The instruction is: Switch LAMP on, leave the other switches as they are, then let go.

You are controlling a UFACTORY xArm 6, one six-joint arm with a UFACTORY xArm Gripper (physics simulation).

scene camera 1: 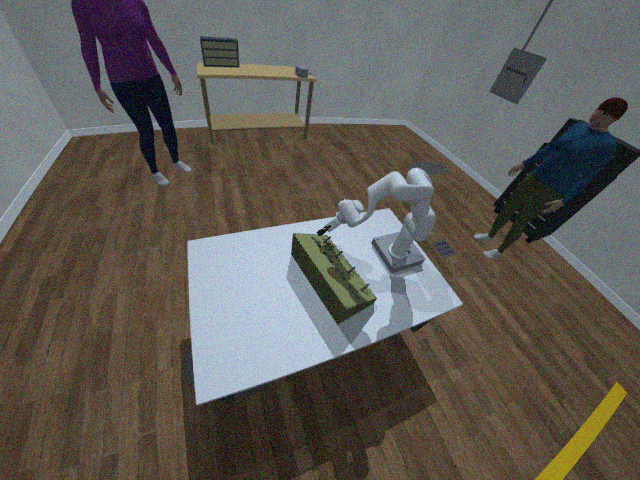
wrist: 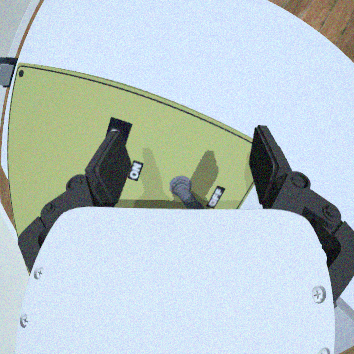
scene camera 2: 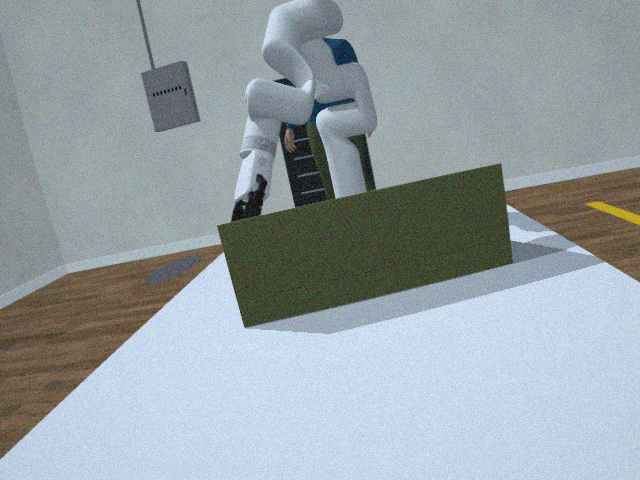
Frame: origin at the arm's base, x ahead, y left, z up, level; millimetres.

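Where they show: gripper, fingertip midpoint: (scene camera 1: 321,231) (wrist: 187,144); arm's base, origin of the base link: (scene camera 1: 397,251).
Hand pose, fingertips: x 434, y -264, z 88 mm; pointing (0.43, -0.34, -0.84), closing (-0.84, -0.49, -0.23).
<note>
Each offset is from my fingertips to the centre of the thing. "spot": to the spot under its first point. Level surfaces: height alone.
The olive switch box @(60 mm ahead, 233 mm left, 76 mm down) (scene camera 1: 317,279) (scene camera 2: 372,242) (wrist: 65,110) stands on the table, with several small levers on its sloped face. In the wrist view the LAMP lever @(19 mm back, 48 mm left, 28 mm down) (wrist: 180,185) leans from its round collar toward the OFF label @(spot: 37 mm back, 47 mm left, 65 mm down) (wrist: 215,197), away from the ON label @(spot: 39 mm ahead, 52 mm left, 26 mm down) (wrist: 135,170); its end is partly hidden by the gripper body. The left finger covers most of the black LAMP name plate @(spot: 64 mm ahead, 18 mm left, 15 mm down) (wrist: 120,126). My gripper (scene camera 1: 321,230) (scene camera 2: 246,212) (wrist: 187,144) is open and empty, at the box's far end, its fingers on either side of the lever. Contact cannot be told.
The white table @(142 mm down) (scene camera 1: 232,310) (scene camera 2: 413,387) carries the box and the arm's base (scene camera 1: 398,259). The other levers @(34 mm back, 288 mm left, 28 mm down) (scene camera 1: 351,269) stand in a row along the box. A person in purple (scene camera 1: 118,41) and a person in blue (scene camera 1: 578,155) are away from the table.
</note>
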